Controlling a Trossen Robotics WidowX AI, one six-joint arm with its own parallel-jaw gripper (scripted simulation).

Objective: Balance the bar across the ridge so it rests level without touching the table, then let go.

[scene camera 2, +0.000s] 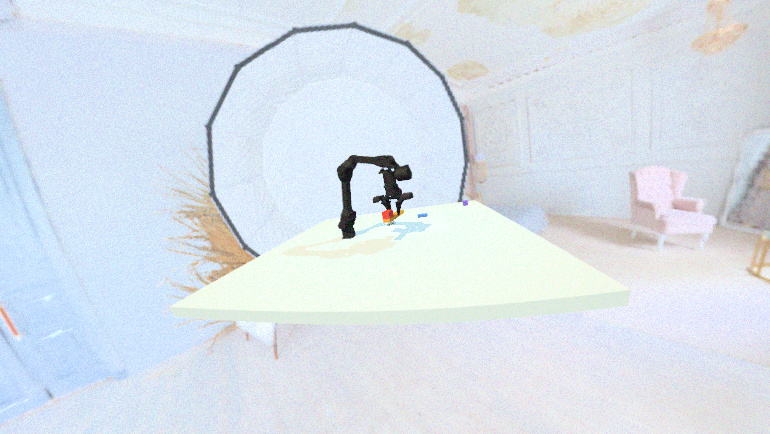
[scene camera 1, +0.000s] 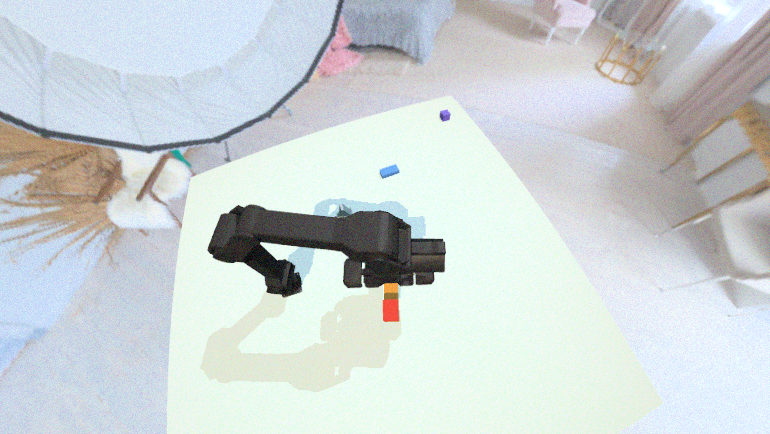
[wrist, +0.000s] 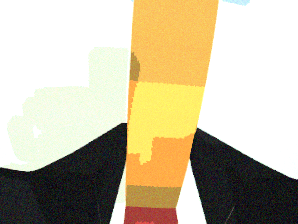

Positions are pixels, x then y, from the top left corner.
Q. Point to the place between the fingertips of my gripper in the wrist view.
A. At 159, 132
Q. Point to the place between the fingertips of my gripper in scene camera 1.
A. At 391, 280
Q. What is my gripper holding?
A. A bar.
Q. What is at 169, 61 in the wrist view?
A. A bar.
